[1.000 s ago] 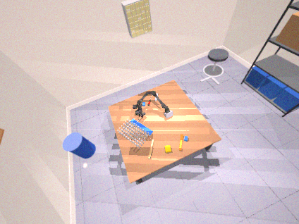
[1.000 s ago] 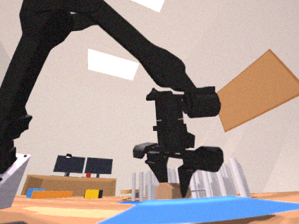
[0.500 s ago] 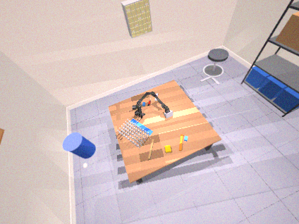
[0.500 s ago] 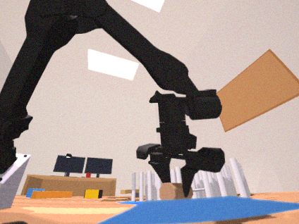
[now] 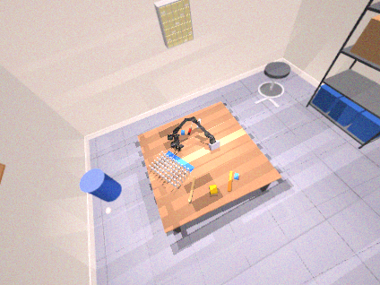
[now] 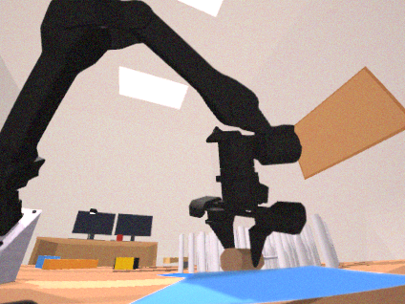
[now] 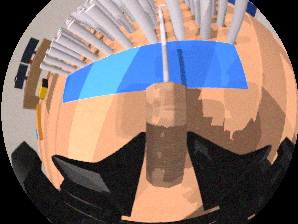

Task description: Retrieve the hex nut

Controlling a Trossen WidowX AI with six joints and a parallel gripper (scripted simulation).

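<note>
The blue taped strip lies 50 mm ahead of my gripper tip, 120 mm to the left of it and 30 mm below it. Also, from my gripper tip: orange bar (330 mm behind, 620 mm to the left, 20 mm below).
</note>
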